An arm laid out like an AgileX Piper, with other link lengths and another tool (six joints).
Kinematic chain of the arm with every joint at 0, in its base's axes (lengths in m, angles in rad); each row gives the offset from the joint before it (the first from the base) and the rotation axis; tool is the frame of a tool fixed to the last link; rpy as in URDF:
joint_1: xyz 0 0 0.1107 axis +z
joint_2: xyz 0 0 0 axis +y
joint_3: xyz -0.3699 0 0.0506 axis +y
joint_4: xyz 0.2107 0 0.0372 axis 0.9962 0 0.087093
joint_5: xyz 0 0 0 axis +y
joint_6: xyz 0.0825 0 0.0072 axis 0.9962 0 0.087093
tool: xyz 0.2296 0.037 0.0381 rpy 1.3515 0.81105 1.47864
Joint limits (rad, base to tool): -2.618..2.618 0..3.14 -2.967..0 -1.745..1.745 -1.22..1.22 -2.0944..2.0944
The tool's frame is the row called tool.
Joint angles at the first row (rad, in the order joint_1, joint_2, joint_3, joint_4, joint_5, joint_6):
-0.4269, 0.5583, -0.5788, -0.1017, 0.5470, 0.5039
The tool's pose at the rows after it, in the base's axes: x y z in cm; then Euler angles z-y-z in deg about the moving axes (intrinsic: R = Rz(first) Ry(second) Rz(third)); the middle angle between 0 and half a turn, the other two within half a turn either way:
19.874 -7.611 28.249 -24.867 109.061 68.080
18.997 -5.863 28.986 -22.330 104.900 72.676
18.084 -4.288 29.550 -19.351 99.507 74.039
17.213 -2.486 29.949 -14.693 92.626 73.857
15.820 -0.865 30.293 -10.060 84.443 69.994
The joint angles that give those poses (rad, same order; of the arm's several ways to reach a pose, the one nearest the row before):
-0.4270, 0.5109, -0.5526, -0.0785, 0.5489, 0.5038
-0.4190, 0.4240, -0.5177, 0.0000, 0.5291, 0.5039
-0.3756, 0.3304, -0.4555, 0.0250, 0.4672, 0.5058
-0.2912, 0.2298, -0.3570, 0.0255, 0.3492, 0.5058
-0.2018, 0.1124, -0.2444, -0.0260, 0.2093, 0.4930

